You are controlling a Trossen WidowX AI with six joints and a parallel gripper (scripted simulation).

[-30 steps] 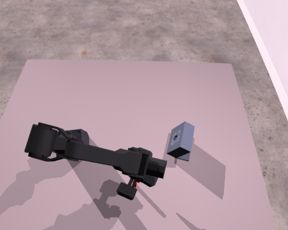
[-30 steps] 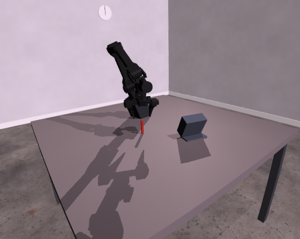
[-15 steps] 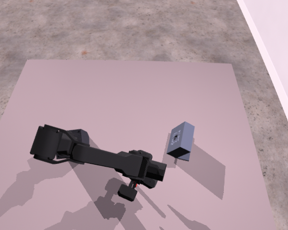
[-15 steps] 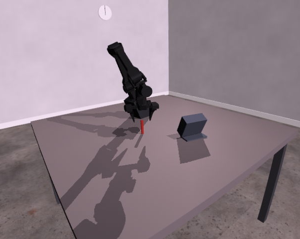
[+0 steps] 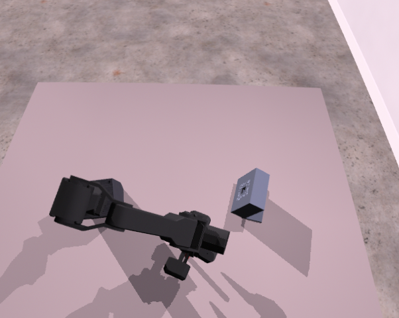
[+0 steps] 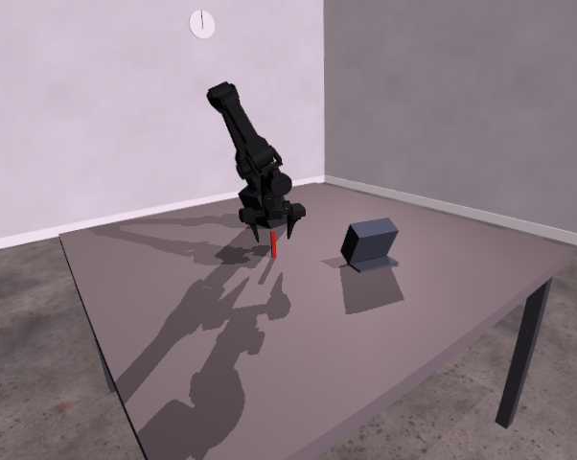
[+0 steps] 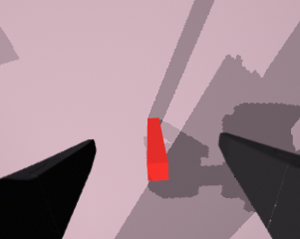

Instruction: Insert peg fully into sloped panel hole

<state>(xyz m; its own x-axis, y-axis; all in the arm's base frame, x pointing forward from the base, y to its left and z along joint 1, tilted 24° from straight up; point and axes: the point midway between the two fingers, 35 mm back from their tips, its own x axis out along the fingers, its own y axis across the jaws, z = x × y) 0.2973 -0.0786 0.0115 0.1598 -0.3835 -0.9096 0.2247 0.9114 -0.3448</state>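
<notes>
Now: the red peg 10 mm behind my hand and 50 mm below it. From my hand the other things lie so: thin flat foot plate: 190 mm ahead, 220 mm to the left, 90 mm below.
</notes>
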